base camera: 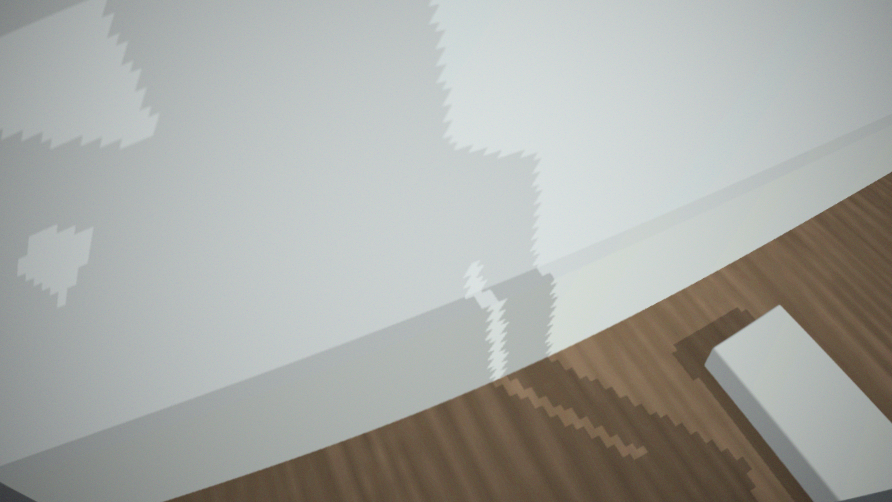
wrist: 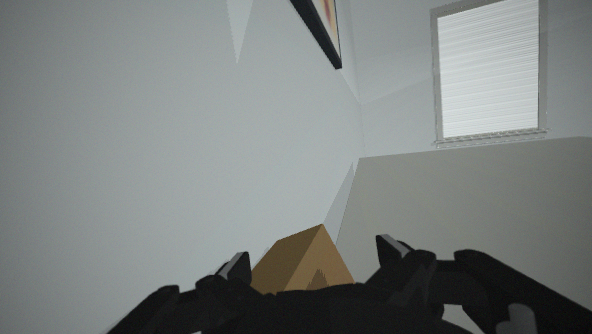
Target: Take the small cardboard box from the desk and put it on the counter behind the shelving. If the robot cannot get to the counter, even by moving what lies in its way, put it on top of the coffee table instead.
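Frame: origin at the arm's base, x ahead, y left, z up, level; metres.
Where they show: gripper, fingertip midpoint: [wrist: 313,257].
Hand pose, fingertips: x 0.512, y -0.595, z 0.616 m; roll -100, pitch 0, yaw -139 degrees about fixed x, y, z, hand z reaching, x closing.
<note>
After its pixels a point has its place.
The small brown cardboard box [wrist: 290,255] @(y -0.589, x 0.528, z 0.616 m) shows in the wrist view at the bottom middle, tilted in the picture, with an edge and two faces visible. Its lower part is hidden behind the black gripper body. My gripper [wrist: 313,257] @(y -0.595, x 0.512, z 0.616 m) is open, with its fingertips wide apart to the left and right of the visible part of the box. Nothing is held. How far the box lies from the fingertips is hard to tell. The desk, the counter, the shelving and the coffee table cannot be made out for certain in these views.
In the wrist view, a pale wall [wrist: 150,150] @(y -0.524, x 0.542, z 0.701 m) fills the left, and a large plain grey panel [wrist: 465,210] stands at the right below a window [wrist: 490,75] @(y -3.396, x 0.469, z 0.995 m). In the base view, a white wall [base camera: 312,187] @(y 0.080, x 0.284, z -0.196 m) with a baseboard [base camera: 312,405] @(y 0.117, x 0.253, z -0.338 m) is close, and a white slab [base camera: 805,399] is at the lower right.
</note>
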